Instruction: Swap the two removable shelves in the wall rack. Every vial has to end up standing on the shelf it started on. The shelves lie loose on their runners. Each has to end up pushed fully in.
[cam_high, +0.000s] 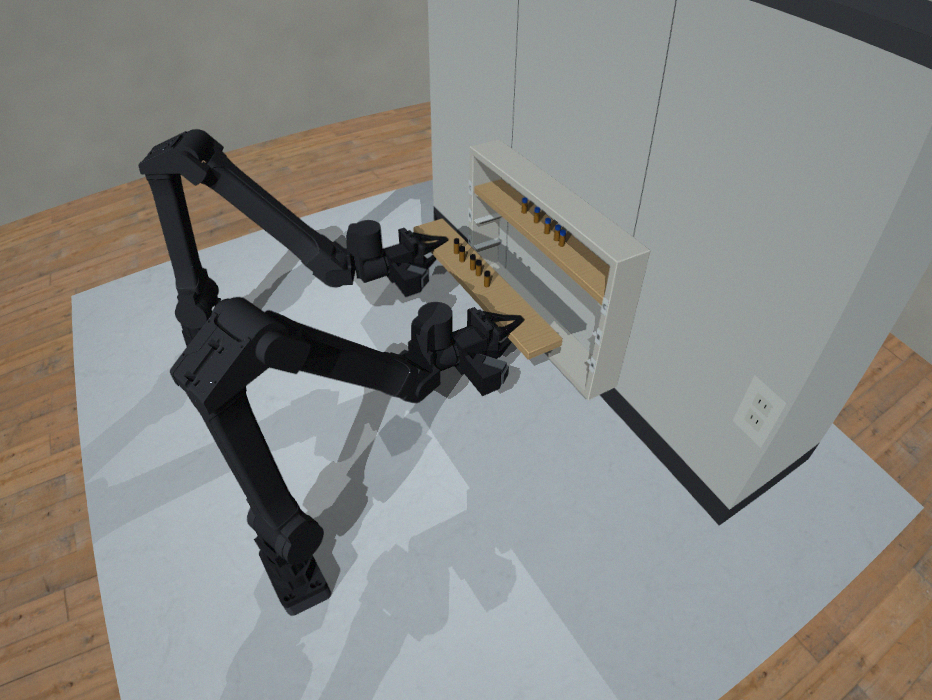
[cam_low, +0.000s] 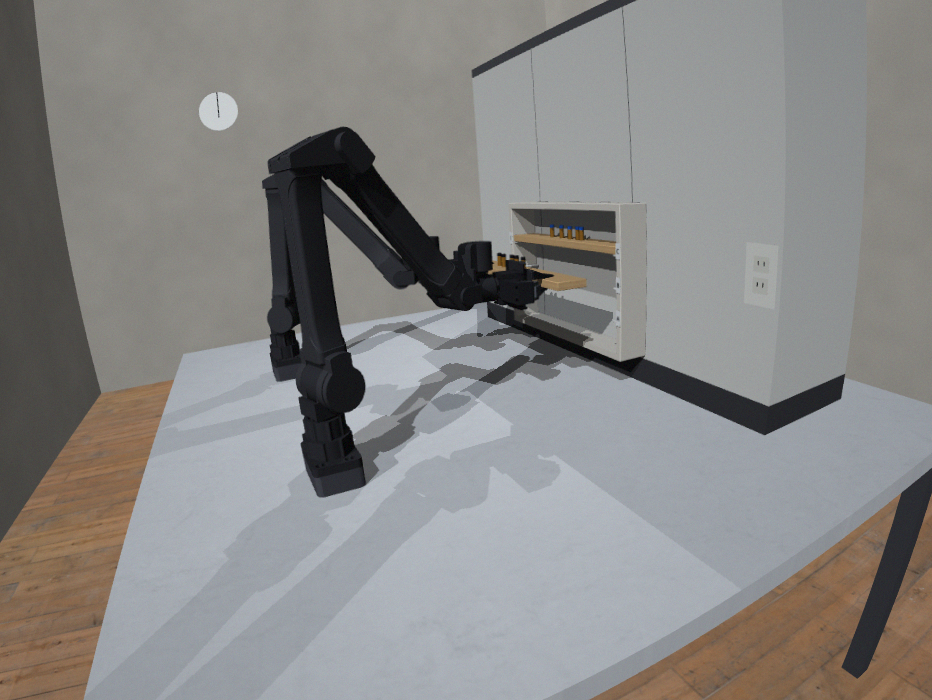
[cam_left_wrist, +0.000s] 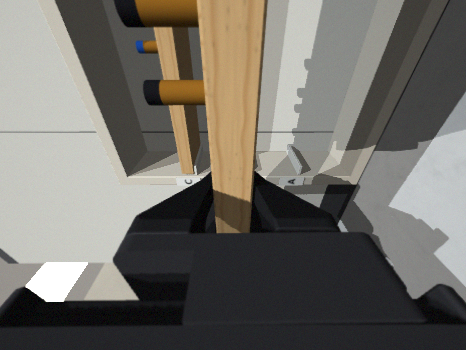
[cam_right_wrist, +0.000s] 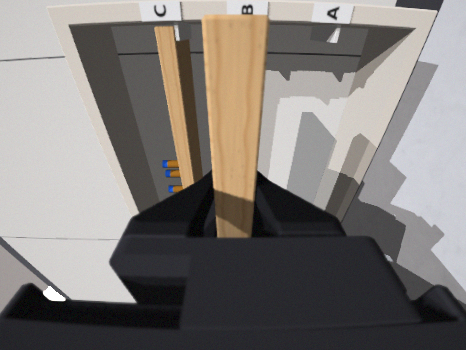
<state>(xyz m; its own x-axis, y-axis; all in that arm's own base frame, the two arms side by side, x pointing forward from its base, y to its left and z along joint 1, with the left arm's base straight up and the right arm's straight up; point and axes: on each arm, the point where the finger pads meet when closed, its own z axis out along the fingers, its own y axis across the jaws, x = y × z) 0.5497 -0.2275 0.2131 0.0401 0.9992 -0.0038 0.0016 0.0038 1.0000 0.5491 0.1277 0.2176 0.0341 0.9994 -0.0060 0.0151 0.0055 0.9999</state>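
Right now the wall rack is 150 mm to the right of my left hand, 150 mm ahead of it and 10 mm below it. From my left hand the other things lie so: wall: 340 mm ahead, 200 mm above, 160 mm to the right.
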